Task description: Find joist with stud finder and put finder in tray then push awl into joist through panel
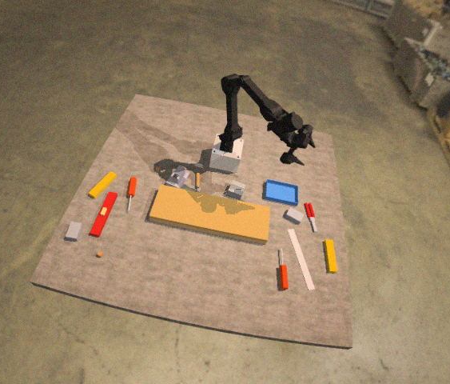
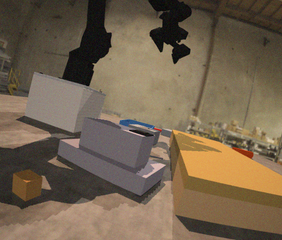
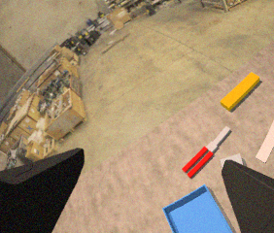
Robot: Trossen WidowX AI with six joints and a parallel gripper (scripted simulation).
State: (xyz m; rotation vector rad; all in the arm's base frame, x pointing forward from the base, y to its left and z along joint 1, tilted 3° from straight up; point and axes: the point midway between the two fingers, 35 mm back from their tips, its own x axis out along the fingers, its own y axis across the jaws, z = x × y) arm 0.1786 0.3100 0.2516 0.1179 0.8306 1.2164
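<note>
My gripper tip is 550 mm to the left of the grey stud finder, 280 mm above it and 10 mm short of it. Round my gripper tip: blue tray: 310 mm below, 40 mm behind, 30 mm to the right; white strip: 320 mm below, 300 mm ahead, 70 mm to the left; awl: 450 mm to the right, 310 mm below, 10 mm ahead.
</note>
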